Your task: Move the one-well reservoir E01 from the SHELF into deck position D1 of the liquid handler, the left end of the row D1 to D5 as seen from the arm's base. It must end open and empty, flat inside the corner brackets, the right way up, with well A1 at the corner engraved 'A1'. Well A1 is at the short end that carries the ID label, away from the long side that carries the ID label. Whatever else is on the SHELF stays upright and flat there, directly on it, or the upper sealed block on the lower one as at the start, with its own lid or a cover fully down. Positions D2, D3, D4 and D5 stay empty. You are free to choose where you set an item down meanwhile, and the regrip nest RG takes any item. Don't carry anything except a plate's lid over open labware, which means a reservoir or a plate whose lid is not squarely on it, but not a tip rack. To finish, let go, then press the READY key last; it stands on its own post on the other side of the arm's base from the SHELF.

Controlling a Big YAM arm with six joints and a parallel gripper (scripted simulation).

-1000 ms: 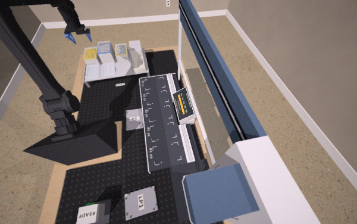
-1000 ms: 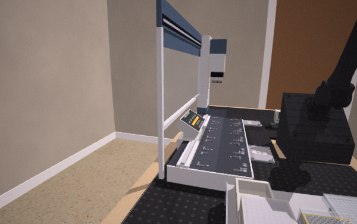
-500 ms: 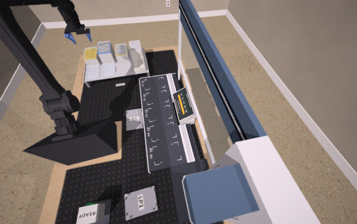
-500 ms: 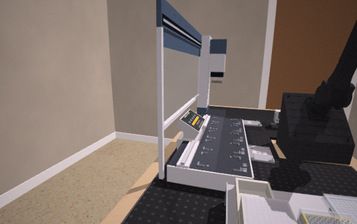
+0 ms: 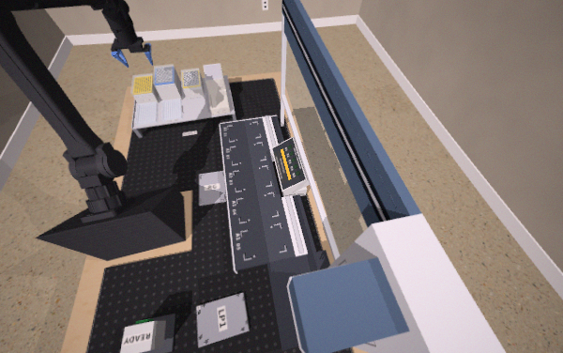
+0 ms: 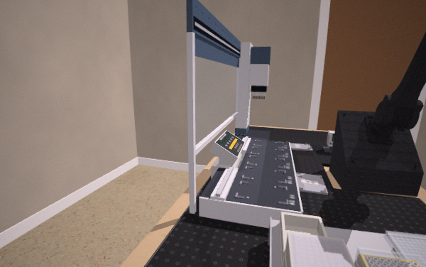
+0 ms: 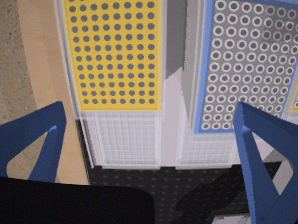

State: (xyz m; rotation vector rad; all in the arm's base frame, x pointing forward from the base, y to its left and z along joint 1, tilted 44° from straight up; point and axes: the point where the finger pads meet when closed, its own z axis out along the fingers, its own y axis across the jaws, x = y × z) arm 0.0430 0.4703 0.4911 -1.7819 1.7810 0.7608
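Now: hand 290 mm short of the white block and 90 mm above it. From my hand the other things lie so: shelf (160 mm below, 130 mm ahead, 70 mm to the right); pipetting head (1060 mm to the right, 440 mm ahead, 180 mm above).
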